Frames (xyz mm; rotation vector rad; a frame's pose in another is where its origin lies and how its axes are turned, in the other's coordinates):
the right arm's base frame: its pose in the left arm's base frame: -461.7 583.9 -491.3 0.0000 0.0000 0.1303
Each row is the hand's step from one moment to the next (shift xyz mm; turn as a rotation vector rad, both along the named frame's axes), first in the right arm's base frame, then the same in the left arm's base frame.
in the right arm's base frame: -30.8 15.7 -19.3 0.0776 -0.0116 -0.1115
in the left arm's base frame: -32.6 11.6 -19.3 0.0784 -0.0014 -0.1115
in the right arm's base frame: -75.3 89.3 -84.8 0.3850 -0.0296 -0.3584
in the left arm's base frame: -86.3 78.8 -84.8 0.3856 0.0207 -0.3584
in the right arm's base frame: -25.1 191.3 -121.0 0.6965 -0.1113 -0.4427
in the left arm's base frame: -49.7 186.4 -121.0 0.7051 -0.0199 -0.4427
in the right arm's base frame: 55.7 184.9 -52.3 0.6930 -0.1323 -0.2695
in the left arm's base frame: 31.2 190.6 -52.3 0.7043 -0.0411 -0.2695
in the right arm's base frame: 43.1 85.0 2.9 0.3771 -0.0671 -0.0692
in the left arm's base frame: 31.7 89.9 2.9 0.3826 -0.0175 -0.0692
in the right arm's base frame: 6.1 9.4 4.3 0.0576 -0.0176 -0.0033
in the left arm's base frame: 4.8 10.1 4.3 0.0594 -0.0100 -0.0033
